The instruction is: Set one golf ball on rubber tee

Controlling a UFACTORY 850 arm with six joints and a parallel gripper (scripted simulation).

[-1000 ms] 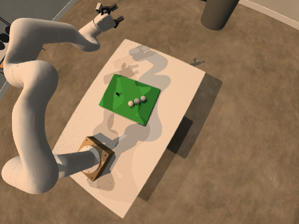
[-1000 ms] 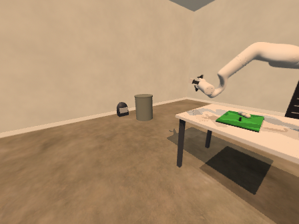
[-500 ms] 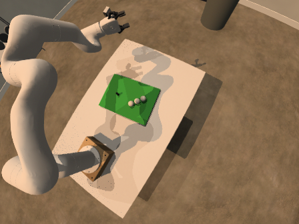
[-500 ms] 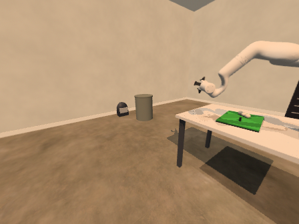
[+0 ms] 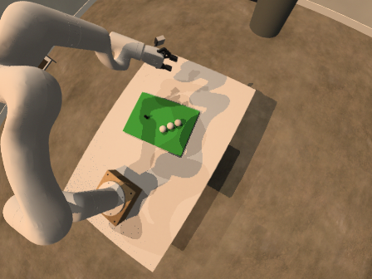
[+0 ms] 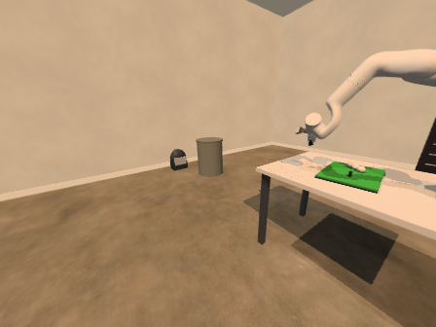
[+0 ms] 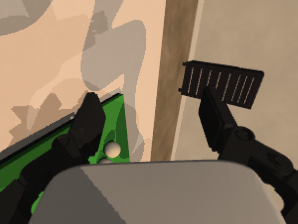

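The golf ball is 26 cm behind my hand, 14 cm to the right of it and 18 cm below it. The rest, counted from my hand: green mat (29 cm behind, 1 cm to the right, 21 cm below).
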